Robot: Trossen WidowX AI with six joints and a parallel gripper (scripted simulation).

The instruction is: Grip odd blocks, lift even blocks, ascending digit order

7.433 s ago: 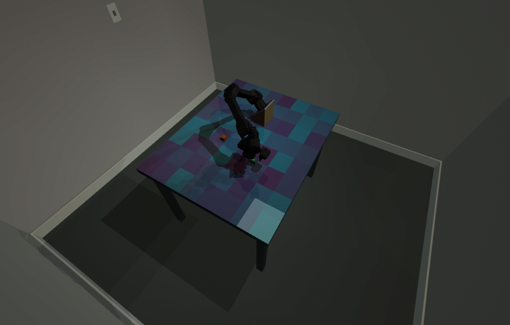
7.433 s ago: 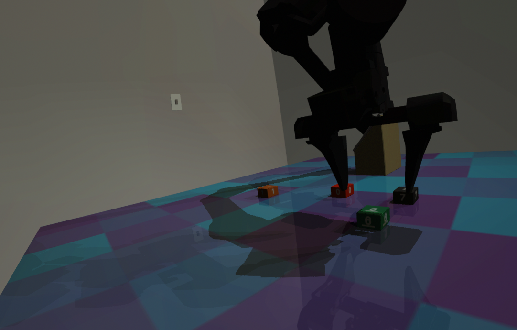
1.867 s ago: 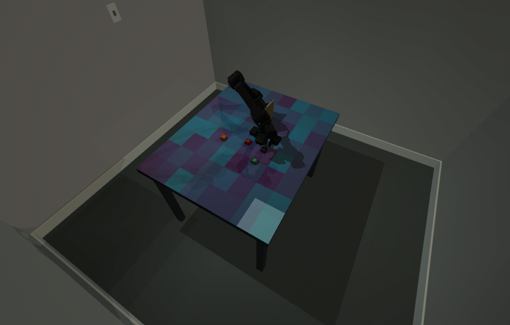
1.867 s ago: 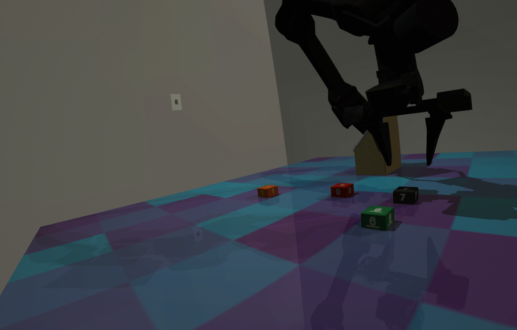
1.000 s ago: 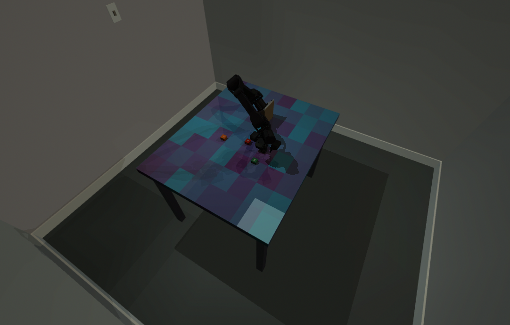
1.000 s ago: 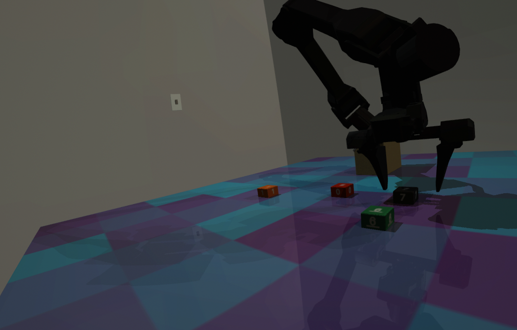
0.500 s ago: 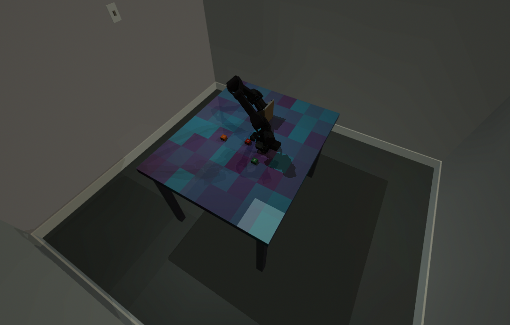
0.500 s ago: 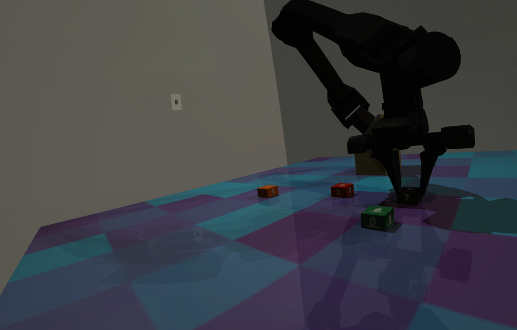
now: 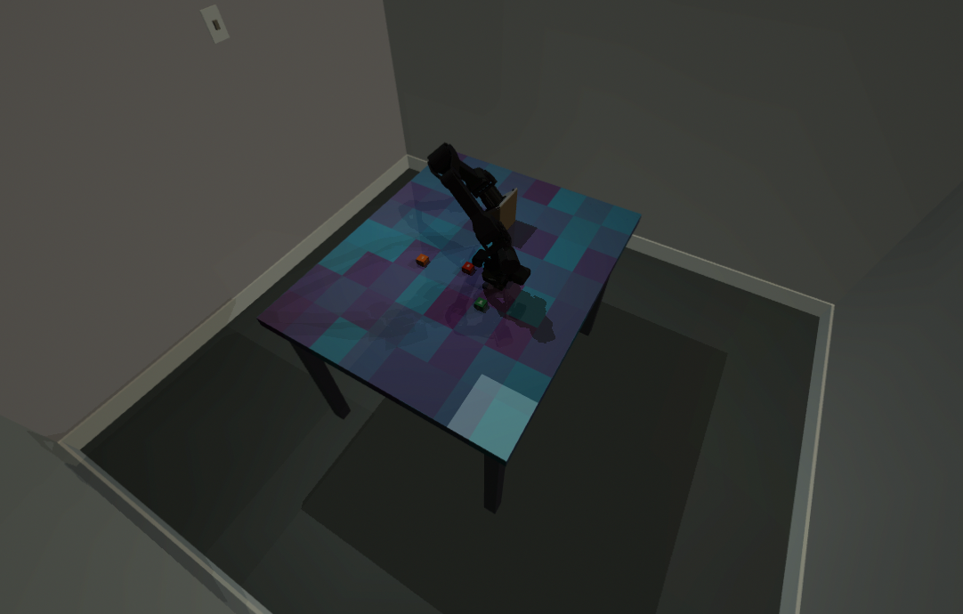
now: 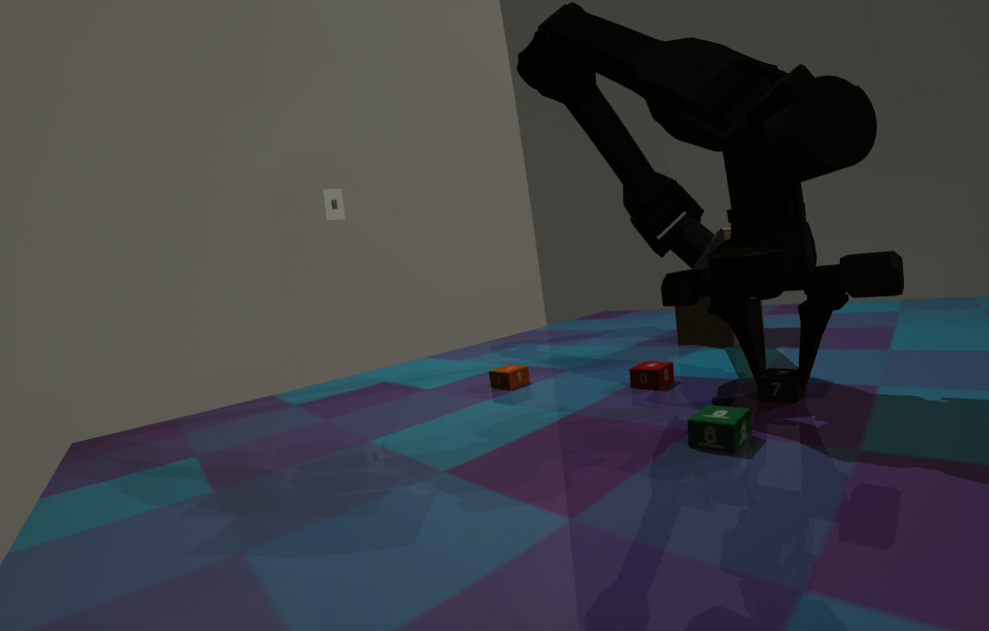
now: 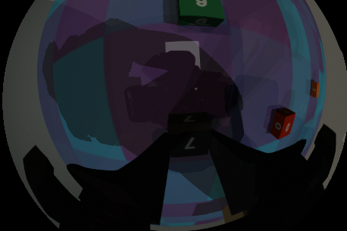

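My gripper tip is right at the black block. Round my gripper tip: green block: 11 cm ahead, 1 cm to the right; then orange block: 6 cm ahead, 29 cm to the right; then red block: 13 cm to the right.
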